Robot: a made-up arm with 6 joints. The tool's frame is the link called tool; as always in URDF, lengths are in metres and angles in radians. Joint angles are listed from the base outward.
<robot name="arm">
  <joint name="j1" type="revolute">
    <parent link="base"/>
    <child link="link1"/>
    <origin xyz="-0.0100 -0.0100 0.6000"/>
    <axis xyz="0 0 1"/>
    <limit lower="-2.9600" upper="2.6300"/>
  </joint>
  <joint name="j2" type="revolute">
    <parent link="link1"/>
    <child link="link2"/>
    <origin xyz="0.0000 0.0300 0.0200"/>
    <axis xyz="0 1 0"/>
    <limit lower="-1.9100" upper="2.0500"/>
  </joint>
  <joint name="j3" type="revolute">
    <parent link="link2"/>
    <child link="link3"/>
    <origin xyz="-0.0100 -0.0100 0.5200"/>
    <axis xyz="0 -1 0"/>
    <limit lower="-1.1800" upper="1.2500"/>
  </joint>
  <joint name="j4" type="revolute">
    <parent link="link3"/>
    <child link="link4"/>
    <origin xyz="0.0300 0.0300 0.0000"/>
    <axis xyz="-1 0 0"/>
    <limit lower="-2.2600" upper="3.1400"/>
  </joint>
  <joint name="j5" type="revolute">
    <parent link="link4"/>
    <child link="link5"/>
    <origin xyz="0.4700 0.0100 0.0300"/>
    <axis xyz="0 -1 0"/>
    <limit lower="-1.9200" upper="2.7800"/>
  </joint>
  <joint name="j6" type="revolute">
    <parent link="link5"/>
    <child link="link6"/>
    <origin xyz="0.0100 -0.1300 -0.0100"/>
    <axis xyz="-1 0 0"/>
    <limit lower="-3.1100" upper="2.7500"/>
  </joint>
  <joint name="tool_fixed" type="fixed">
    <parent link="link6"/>
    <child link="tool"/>
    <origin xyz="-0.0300 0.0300 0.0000" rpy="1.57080 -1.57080 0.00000"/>
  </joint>
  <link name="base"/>
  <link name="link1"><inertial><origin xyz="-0.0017 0.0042 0.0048"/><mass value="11.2"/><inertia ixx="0.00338" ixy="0" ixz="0" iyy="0.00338" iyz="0" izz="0.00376"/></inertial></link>
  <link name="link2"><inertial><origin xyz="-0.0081 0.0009 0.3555"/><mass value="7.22"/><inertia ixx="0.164" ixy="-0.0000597" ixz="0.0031" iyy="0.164" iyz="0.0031" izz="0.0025"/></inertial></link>
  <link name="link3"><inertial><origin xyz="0.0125 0.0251 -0.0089"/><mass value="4.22"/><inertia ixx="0.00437" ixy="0.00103" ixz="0" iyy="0.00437" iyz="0" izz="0.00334"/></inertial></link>
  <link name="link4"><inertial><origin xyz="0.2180 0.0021 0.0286"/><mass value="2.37"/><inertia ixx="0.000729" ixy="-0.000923" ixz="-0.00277" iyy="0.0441" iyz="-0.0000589" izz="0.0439"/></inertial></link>
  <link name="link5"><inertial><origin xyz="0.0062 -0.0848 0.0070"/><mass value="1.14"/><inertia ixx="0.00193" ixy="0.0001" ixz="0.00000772" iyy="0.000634" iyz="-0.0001" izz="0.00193"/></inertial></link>
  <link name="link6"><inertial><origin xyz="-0.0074 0.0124 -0.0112"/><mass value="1.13"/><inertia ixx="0.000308" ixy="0.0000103" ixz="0" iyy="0.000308" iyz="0" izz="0.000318"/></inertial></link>
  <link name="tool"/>
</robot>
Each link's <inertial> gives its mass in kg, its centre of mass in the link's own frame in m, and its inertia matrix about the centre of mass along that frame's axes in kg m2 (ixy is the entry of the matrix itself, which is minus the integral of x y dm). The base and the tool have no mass. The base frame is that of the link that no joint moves.
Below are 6 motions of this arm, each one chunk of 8 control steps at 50 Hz.
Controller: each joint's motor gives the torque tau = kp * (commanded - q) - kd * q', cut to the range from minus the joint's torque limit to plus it. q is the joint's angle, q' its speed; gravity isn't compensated. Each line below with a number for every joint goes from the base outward.
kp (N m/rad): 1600 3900 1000 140 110 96
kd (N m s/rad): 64 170 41 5.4 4.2 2
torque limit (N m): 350 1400 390 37 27 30
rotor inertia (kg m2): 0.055 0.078 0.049 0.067 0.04 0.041
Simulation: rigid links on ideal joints. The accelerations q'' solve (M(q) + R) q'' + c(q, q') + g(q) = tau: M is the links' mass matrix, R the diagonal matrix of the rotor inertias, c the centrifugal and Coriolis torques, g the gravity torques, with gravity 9.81 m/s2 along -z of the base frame. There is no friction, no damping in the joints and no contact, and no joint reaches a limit. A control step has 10 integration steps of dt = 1/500 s. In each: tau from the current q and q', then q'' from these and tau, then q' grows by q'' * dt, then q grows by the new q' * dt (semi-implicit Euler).
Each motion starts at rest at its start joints. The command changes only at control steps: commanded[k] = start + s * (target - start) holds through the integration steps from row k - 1 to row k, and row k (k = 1, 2, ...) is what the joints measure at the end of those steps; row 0 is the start. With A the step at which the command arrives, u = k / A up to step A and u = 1 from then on. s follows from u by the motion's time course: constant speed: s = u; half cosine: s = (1 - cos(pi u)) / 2; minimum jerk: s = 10 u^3 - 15 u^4 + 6 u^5; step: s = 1 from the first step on.
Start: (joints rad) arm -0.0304 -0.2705 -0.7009 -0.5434 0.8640 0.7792
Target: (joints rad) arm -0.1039 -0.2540 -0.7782 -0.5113 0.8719 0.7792
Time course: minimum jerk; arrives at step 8
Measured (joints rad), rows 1 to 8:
1: -0.0308 -0.2708 -0.7041 -0.5443 0.8641 0.7793
2: -0.0331 -0.2709 -0.7105 -0.5467 0.8641 0.7794
3: -0.0393 -0.2703 -0.7196 -0.5474 0.8644 0.7794
4: -0.0496 -0.2686 -0.7318 -0.5447 0.8654 0.7793
5: -0.0629 -0.2659 -0.7465 -0.5398 0.8667 0.7794
6: -0.0766 -0.2626 -0.7619 -0.5351 0.8681 0.7798
7: -0.0879 -0.2594 -0.7757 -0.5327 0.8691 0.7805
8: -0.0953 -0.2569 -0.7856 -0.5328 0.8696 0.7812

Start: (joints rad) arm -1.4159 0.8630 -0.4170 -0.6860 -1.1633 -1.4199
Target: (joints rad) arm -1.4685 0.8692 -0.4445 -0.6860 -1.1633 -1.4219
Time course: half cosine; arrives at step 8
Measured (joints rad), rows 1 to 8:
1: -1.4160 0.8656 -0.4173 -0.6857 -1.1632 -1.4201
2: -1.4171 0.8700 -0.4190 -0.6858 -1.1630 -1.4207
3: -1.4201 0.8741 -0.4224 -0.6867 -1.1630 -1.4214
4: -1.4255 0.8771 -0.4270 -0.6879 -1.1630 -1.4219
5: -1.4334 0.8794 -0.4321 -0.6890 -1.1631 -1.4223
6: -1.4428 0.8811 -0.4372 -0.6900 -1.1631 -1.4227
7: -1.4528 0.8824 -0.4417 -0.6908 -1.1631 -1.4231
8: -1.4616 0.8834 -0.4452 -0.6916 -1.1631 -1.4235

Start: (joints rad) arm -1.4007 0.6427 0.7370 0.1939 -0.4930 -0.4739
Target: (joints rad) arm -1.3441 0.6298 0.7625 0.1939 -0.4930 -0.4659
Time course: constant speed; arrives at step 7
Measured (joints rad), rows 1 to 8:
1: -1.3998 0.6442 0.7362 0.1925 -0.4931 -0.4732
2: -1.3971 0.6469 0.7342 0.1888 -0.4933 -0.4715
3: -1.3923 0.6496 0.7319 0.1839 -0.4934 -0.4695
4: -1.3858 0.6516 0.7306 0.1793 -0.4935 -0.4676
5: -1.3779 0.6526 0.7307 0.1761 -0.4936 -0.4662
6: -1.3691 0.6524 0.7322 0.1747 -0.4936 -0.4651
7: -1.3597 0.6512 0.7351 0.1748 -0.4936 -0.4641
8: -1.3510 0.6494 0.7384 0.1772 -0.4936 -0.4638

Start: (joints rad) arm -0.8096 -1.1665 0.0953 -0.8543 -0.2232 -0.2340
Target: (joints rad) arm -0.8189 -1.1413 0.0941 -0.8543 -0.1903 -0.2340
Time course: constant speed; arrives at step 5
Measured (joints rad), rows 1 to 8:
1: -0.8099 -1.1684 0.0929 -0.8552 -0.2214 -0.2338
2: -0.8105 -1.1704 0.0909 -0.8571 -0.2177 -0.2333
3: -0.8117 -1.1706 0.0904 -0.8580 -0.2127 -0.2330
4: -0.8132 -1.1688 0.0906 -0.8576 -0.2068 -0.2331
5: -0.8151 -1.1655 0.0907 -0.8569 -0.2005 -0.2333
6: -0.8170 -1.1618 0.0900 -0.8568 -0.1960 -0.2335
7: -0.8185 -1.1590 0.0886 -0.8578 -0.1936 -0.2333
8: -0.8195 -1.1570 0.0873 -0.8593 -0.1925 -0.2330

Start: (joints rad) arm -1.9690 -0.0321 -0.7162 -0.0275 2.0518 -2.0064
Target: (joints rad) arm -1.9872 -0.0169 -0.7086 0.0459 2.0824 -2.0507
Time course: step
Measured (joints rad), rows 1 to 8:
1: -1.9748 -0.0289 -0.7184 -0.0097 2.0618 -2.0218
2: -1.9802 -0.0234 -0.7201 0.0106 2.0721 -2.0438
3: -1.9835 -0.0188 -0.7210 0.0235 2.0781 -2.0558
4: -1.9853 -0.0159 -0.7215 0.0303 2.0810 -2.0573
5: -1.9863 -0.0144 -0.7219 0.0333 2.0823 -2.0540
6: -1.9868 -0.0138 -0.7221 0.0344 2.0830 -2.0509
7: -1.9870 -0.0136 -0.7223 0.0347 2.0833 -2.0496
8: -1.9871 -0.0137 -0.7224 0.0347 2.0834 -2.0497

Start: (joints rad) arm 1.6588 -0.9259 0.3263 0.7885 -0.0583 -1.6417
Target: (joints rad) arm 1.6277 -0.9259 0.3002 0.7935 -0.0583 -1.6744
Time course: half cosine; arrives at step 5
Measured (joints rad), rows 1 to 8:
1: 1.6583 -0.9284 0.3228 0.7881 -0.0582 -1.6426
2: 1.6563 -0.9323 0.3186 0.7872 -0.0581 -1.6466
3: 1.6521 -0.9359 0.3144 0.7868 -0.0579 -1.6550
4: 1.6458 -0.9387 0.3099 0.7875 -0.0576 -1.6654
5: 1.6388 -0.9404 0.3057 0.7893 -0.0575 -1.6734
6: 1.6326 -0.9409 0.3024 0.7916 -0.0574 -1.6765
7: 1.6282 -0.9407 0.3000 0.7937 -0.0574 -1.6761
8: 1.6256 -0.9402 0.2982 0.7950 -0.0574 -1.6745

